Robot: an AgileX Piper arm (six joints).
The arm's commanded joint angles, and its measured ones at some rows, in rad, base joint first. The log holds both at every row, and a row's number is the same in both.
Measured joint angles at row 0: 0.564, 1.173, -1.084, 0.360, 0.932, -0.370
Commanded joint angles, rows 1 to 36: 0.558, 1.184, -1.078, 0.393, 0.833, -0.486; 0.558, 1.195, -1.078, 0.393, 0.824, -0.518; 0.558, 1.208, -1.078, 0.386, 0.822, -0.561; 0.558, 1.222, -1.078, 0.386, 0.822, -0.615; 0.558, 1.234, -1.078, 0.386, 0.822, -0.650; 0.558, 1.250, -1.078, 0.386, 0.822, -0.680; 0.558, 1.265, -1.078, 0.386, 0.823, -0.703; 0.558, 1.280, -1.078, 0.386, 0.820, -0.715; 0.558, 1.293, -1.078, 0.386, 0.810, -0.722; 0.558, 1.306, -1.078, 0.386, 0.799, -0.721; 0.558, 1.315, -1.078, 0.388, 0.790, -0.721; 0.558, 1.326, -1.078, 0.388, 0.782, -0.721; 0.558, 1.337, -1.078, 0.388, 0.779, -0.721; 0.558, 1.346, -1.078, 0.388, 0.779, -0.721; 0.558, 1.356, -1.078, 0.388, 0.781, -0.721; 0.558, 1.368, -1.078, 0.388, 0.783, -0.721; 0.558, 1.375, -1.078, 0.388, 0.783, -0.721; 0.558, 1.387, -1.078, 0.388, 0.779, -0.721; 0.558, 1.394, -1.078, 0.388, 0.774, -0.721; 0.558, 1.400, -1.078, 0.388, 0.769, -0.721; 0.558, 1.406, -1.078, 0.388, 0.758, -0.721; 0.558, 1.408, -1.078, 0.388, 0.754, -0.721; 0.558, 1.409, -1.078, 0.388, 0.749, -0.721; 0.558, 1.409, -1.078, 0.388, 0.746, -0.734; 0.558, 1.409, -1.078, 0.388, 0.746, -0.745; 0.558, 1.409, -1.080, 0.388, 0.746, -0.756; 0.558, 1.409, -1.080, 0.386, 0.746, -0.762; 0.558, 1.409, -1.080, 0.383, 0.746, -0.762; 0.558, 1.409, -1.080, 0.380, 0.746, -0.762; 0.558, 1.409, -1.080, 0.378, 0.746, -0.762; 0.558, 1.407, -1.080, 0.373, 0.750, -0.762; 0.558, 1.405, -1.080, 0.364, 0.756, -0.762; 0.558, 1.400, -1.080, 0.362, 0.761, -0.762; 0.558, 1.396, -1.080, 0.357, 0.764, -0.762; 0.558, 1.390, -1.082, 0.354, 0.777, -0.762; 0.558, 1.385, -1.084, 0.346, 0.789, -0.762
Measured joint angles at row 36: 0.564, 1.409, -1.084, 0.367, 0.749, -0.750
